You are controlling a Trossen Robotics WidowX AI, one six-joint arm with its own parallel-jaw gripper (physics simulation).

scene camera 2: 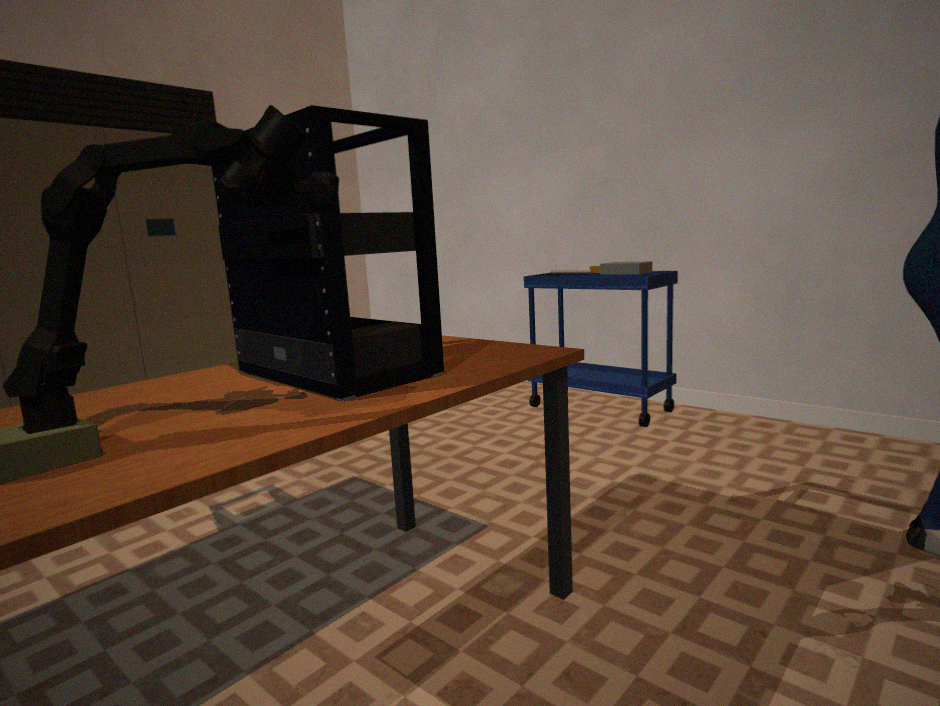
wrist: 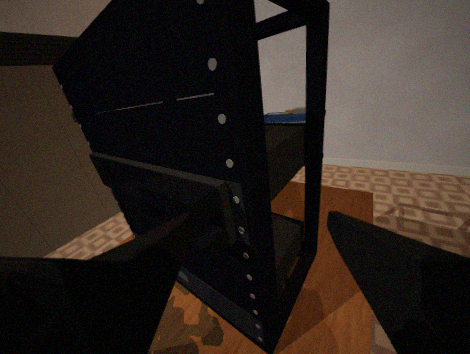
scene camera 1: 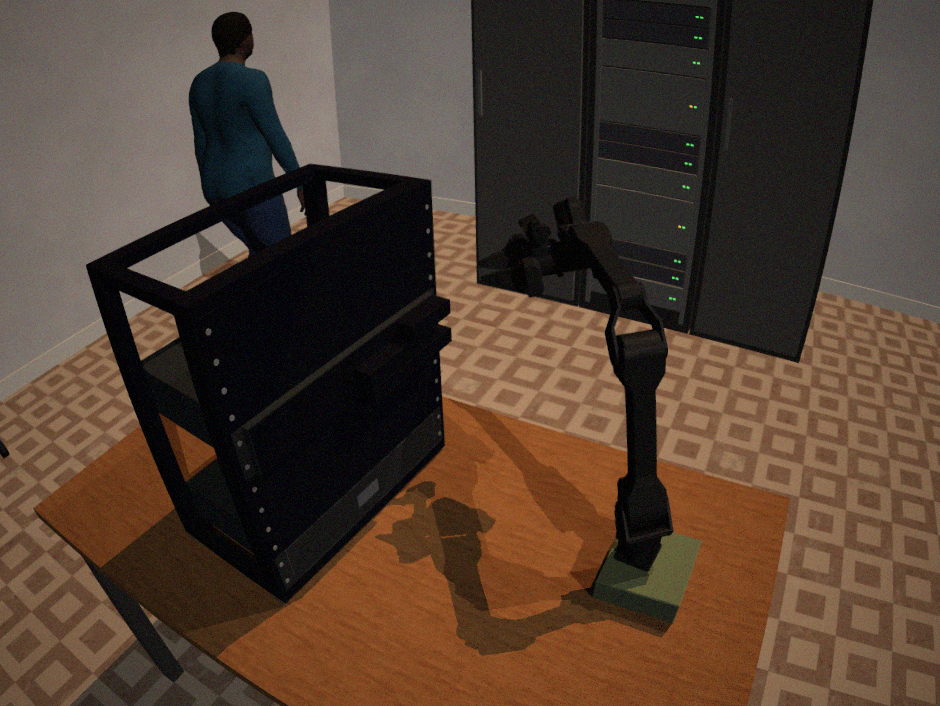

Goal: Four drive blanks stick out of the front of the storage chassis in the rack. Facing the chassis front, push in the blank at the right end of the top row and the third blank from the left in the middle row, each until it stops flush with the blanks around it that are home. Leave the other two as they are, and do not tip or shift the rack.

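Places are measured from the arm's base along level axes (x ahead, y left, z up), in metres.
Pixels of known places: gripper, fingertip midpoint: [scene camera 2: 305, 200] [wrist: 259, 219] [scene camera 1: 479, 271]; arm's base at its link origin: [scene camera 2: 49, 426] [scene camera 1: 638, 552].
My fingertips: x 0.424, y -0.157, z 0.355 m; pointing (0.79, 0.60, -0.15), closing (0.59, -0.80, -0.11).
Ahead of a thing's pixels: the offset from my fingertips to its top centre. "pt": to the spot under its first point. Level surfaces: height alone.
The black rack {dx +0.193, dy +0.307, dz +0.179 m} [scene camera 1: 303, 273] [scene camera 2: 425, 250] [wrist: 315, 125] stands upright on the table. In scene camera 1, a dark blank {dx +0.067, dy +0.139, dz -0.021 m} [scene camera 1: 436, 307] sticks out at the right end of the chassis's top row. Another blank {dx +0.067, dy +0.139, dz -0.078 m} [scene camera 1: 439, 338] juts out lower at the right, and one {pt dx +0.023, dy +0.264, dz -0.050 m} [scene camera 1: 377, 360] juts out nearer the middle; their exact rows are too dark to tell. The fourth cannot be made out surely. My gripper [scene camera 1: 507, 273] [scene camera 2: 281, 186] [wrist: 259, 219] is open and empty, in front of the rack's right end. In the wrist view its left finger overlaps the chassis front and its right finger lies beyond the right post.
The arm's green base [scene camera 1: 668, 566] [scene camera 2: 53, 452] stands on the wooden table {dz -0.409 m} [scene camera 1: 379, 630] [scene camera 2: 493, 357]. A blue cart [scene camera 2: 600, 281] stands beyond the table. A person [scene camera 1: 235, 136] is behind the rack. Server cabinets [scene camera 1: 775, 189] stand at the back.
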